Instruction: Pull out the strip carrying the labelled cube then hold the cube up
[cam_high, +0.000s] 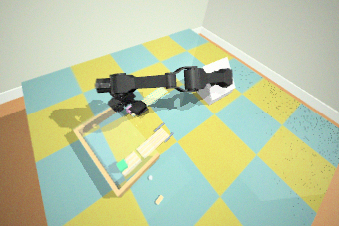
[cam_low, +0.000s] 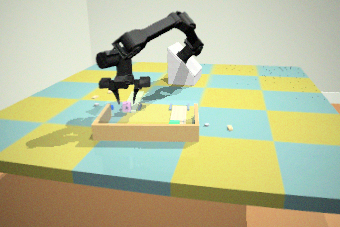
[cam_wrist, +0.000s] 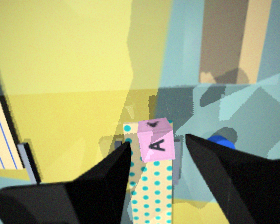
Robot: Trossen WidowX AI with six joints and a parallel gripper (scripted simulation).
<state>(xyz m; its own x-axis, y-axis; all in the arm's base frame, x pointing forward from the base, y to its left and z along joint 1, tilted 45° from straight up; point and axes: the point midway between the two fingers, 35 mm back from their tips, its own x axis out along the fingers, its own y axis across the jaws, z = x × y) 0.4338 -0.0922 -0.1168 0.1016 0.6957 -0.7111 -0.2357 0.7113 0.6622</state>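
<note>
My gripper tip is now 20 mm past the blue object, 80 mm to the left of it and 20 mm above it.
</note>
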